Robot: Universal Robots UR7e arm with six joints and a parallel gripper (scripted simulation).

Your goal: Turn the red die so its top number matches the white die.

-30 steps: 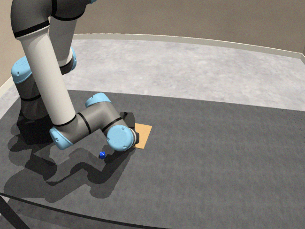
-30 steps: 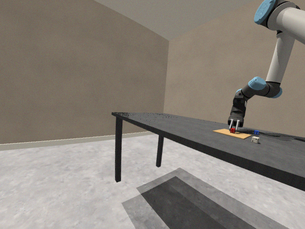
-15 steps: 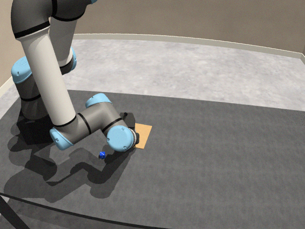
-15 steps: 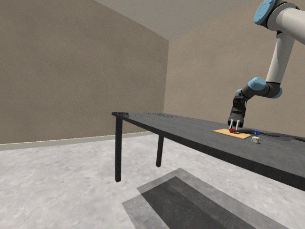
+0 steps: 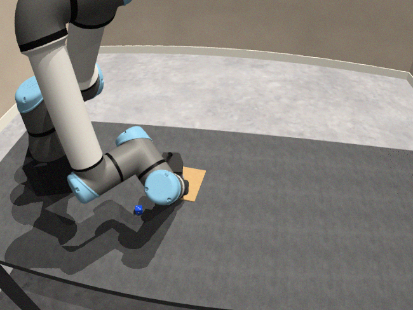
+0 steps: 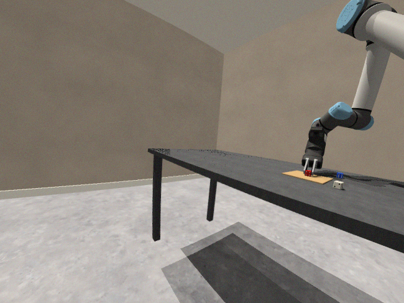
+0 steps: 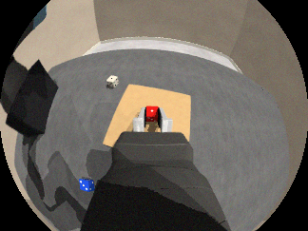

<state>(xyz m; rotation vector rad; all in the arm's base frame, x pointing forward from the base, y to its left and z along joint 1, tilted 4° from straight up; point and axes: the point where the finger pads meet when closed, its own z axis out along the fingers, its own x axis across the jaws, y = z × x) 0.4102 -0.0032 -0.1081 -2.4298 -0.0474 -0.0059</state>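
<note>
My hand is 1 cm to the right of the red die and 1 cm above it. Round my hand: blue die (12 cm to the right, 10 cm behind, 2 cm below); then white die (10 cm to the left, 10 cm behind, 2 cm below); then tan mat (2 cm below, 1 cm to the left).
</note>
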